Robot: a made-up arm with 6 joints. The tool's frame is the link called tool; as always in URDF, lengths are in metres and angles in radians. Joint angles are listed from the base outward.
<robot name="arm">
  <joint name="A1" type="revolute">
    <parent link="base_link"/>
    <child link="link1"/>
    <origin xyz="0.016 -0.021 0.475"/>
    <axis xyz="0 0 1"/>
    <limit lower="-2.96" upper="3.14"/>
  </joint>
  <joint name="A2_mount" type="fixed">
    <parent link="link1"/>
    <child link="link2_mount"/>
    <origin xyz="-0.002 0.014 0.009"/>
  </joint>
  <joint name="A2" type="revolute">
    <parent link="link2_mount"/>
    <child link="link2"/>
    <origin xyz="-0.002 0.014 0.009" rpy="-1.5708 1.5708 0"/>
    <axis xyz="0 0 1"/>
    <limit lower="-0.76" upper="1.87"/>
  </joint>
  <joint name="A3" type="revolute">
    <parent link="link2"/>
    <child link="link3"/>
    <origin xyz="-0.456 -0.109 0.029"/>
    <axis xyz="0 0 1"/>
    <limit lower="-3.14" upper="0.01"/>
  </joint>
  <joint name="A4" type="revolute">
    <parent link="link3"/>
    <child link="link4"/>
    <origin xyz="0.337 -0.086 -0.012" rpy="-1.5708 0 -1.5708"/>
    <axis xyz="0 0 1"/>
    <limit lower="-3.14" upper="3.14"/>
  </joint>
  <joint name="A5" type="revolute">
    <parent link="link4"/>
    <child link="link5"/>
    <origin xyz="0.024 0.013 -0.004" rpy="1.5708 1.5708 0"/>
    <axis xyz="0 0 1"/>
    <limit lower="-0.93" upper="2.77"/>
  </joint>
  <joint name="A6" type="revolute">
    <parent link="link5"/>
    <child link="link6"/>
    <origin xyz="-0.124 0.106 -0.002" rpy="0 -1.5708 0"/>
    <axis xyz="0 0 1"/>
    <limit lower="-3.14" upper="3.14"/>
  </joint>
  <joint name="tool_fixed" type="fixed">
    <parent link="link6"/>
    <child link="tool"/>
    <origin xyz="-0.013 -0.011 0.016" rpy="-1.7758 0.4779 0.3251"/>
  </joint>
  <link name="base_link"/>
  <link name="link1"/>
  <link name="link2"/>
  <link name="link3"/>
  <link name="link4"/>
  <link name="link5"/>
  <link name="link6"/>
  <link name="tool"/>
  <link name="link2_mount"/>
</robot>
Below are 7 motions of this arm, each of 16 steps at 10 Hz.
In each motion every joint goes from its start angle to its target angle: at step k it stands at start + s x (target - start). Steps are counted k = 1, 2, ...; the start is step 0. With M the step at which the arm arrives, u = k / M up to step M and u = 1 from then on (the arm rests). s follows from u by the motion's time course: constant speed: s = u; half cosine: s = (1 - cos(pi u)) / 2; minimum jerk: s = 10 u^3 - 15 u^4 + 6 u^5.
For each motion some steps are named. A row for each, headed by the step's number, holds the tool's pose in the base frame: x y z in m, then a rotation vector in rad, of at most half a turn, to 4 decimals.
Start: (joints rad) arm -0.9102 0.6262 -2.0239 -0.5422 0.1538 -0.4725
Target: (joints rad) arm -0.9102 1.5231 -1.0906 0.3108 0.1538 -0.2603
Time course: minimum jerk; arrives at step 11
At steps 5, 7, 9, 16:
5: 0.5839 -0.6973 0.3715 0.9408 0.2337 1.1298
7: 0.4288 -0.5439 0.0339 1.5528 -0.0103 0.7524
9: 0.2872 -0.3885 -0.0923 1.8745 -0.0902 0.3716
16: 0.2554 -0.3528 -0.1079 1.9325 -0.0970 0.2795

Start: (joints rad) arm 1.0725 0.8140 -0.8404 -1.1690 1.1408 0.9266
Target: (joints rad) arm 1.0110 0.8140 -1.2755 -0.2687 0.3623 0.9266
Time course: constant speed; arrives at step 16
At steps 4, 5, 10, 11, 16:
4: 0.2771 0.4548 0.2544 0.4076 1.6705 1.4773
5: 0.2811 0.4708 0.2560 0.4984 1.6071 1.5015
10: 0.3130 0.5541 0.2805 0.9138 1.2267 1.6134
11: 0.3218 0.5704 0.2889 0.9883 1.1390 1.6327
16: 0.3762 0.6420 0.3479 1.3102 0.6505 1.7038

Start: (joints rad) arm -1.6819 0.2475 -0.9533 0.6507 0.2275 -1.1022
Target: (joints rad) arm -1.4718 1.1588 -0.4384 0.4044 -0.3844 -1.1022
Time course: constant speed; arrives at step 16
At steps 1, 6, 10, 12, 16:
1: -0.0911 -0.6610 0.5838 0.8839 -0.2914 0.4873
6: -0.0570 -0.6226 0.3773 1.2117 -0.2240 0.4886
10: -0.0301 -0.5471 0.2408 1.4656 -0.1483 0.5260
12: -0.0188 -0.4981 0.1850 1.5885 -0.1075 0.5563
16: -0.0025 -0.3852 0.1012 1.8256 -0.0284 0.6372

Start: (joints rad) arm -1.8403 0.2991 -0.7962 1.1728 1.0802 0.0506
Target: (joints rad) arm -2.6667 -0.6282 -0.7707 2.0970 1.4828 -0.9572
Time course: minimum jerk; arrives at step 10
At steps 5, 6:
5: -0.1660 -0.4477 0.7348 0.0996 -2.1298 0.3340
6: -0.1862 -0.3940 0.8216 -0.2500 -1.8904 0.5666

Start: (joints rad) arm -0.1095 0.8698 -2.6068 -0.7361 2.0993 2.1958
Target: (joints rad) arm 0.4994 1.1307 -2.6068 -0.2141 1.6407 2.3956
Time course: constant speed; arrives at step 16
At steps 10, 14, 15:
10: 0.8313 0.1975 0.5940 0.6072 -0.8419 -0.2267
14: 0.8024 0.3460 0.5399 0.7914 -0.7987 -0.1512
15: 0.7905 0.3822 0.5267 0.8357 -0.7850 -0.1372

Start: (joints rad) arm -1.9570 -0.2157 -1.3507 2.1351 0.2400 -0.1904
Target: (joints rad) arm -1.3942 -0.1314 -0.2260 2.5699 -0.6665 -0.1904
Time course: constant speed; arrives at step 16
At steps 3, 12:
3: -0.1415 -0.4729 0.8469 -0.8296 -2.2451 -0.3311
12: -0.0154 -0.2605 0.5892 -0.4311 -1.7457 -1.4615

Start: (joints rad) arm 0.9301 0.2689 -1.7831 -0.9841 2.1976 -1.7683
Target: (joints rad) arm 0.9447 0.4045 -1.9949 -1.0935 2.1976 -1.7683
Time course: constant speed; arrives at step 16
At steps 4, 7, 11, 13, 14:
4: 0.4471 0.3882 0.9033 -0.3403 -2.6749 -0.7082
7: 0.4531 0.3967 0.9051 -0.3291 -2.6986 -0.7152
11: 0.4605 0.4078 0.9071 -0.3146 -2.7302 -0.7247
13: 0.4640 0.4132 0.9080 -0.3075 -2.7459 -0.7295
14: 0.4657 0.4158 0.9084 -0.3039 -2.7538 -0.7320

